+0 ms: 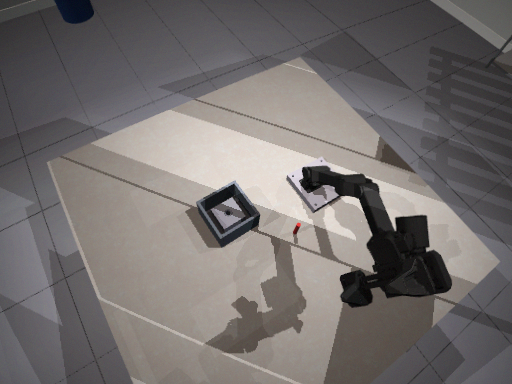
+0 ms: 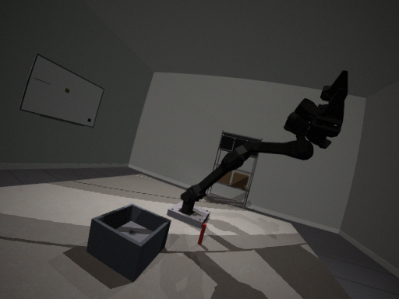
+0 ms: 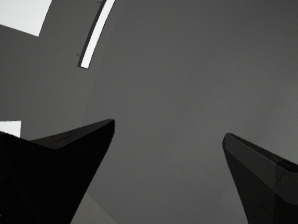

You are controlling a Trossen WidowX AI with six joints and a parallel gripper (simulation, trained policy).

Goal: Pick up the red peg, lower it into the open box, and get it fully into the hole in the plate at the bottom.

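The red peg lies 540 mm below my gripper tip, 260 mm to the right of it and 170 mm behind it. From my gripper tip the other things lie so: dark box 550 mm below, 430 mm to the right, 20 mm ahead.
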